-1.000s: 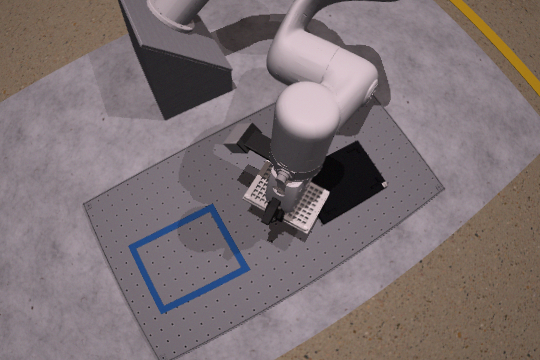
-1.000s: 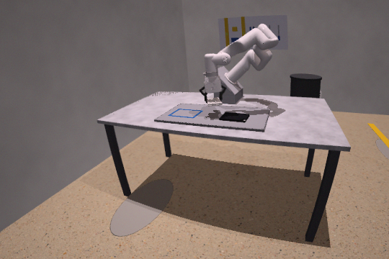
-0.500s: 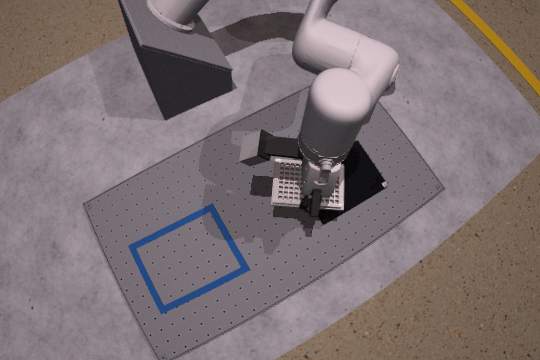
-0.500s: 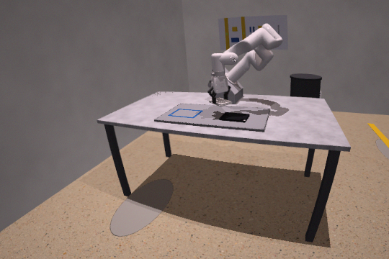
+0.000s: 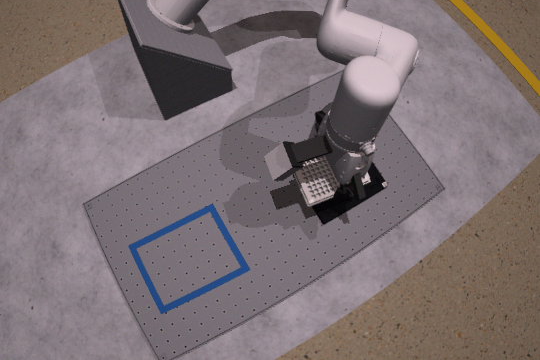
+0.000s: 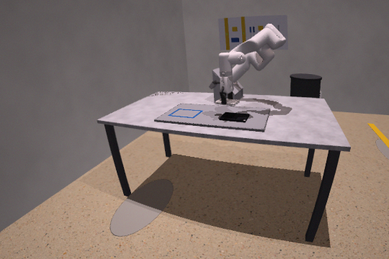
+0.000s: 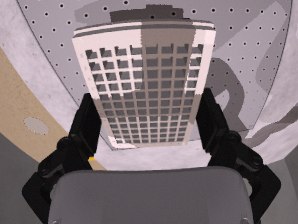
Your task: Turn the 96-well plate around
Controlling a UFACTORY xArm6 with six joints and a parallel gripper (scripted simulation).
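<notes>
The black plate nest N1 is 10 cm below my hand and 5 cm to the left of it. The rest, counted from my hand: white A1 mark (12 cm to the left, 10 cm below, 6 cm ahead); white 96-well plate (1 cm below).
</notes>
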